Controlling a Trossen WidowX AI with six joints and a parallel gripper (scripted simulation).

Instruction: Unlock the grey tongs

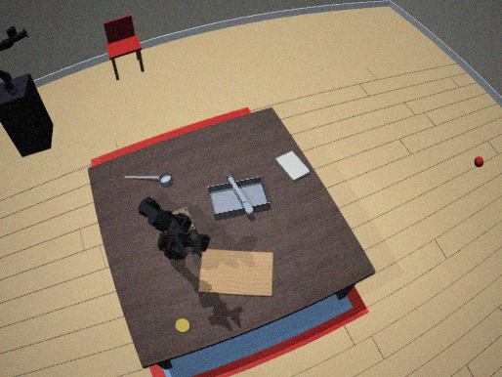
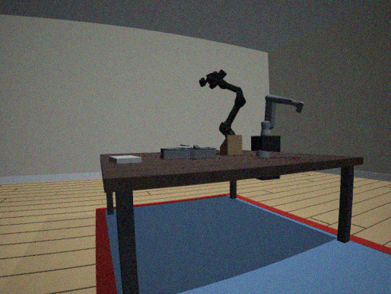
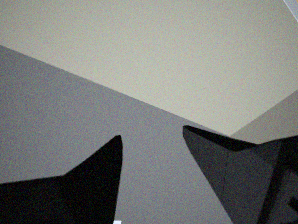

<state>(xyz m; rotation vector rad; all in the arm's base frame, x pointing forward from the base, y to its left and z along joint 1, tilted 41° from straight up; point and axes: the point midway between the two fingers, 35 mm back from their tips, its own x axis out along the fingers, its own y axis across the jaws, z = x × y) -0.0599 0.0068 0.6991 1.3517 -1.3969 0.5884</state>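
The grey roasting tin is 31 cm ahead of my gripper tip, 57 cm to the left of it and 63 cm below it. The rest, counted from my gripper tip: yellow disc (15 cm behind, 5 cm to the right, 65 cm below); then wooden board (18 cm ahead, 16 cm to the left, 65 cm below); then white block (68 cm ahead, 70 cm to the left, 65 cm below).
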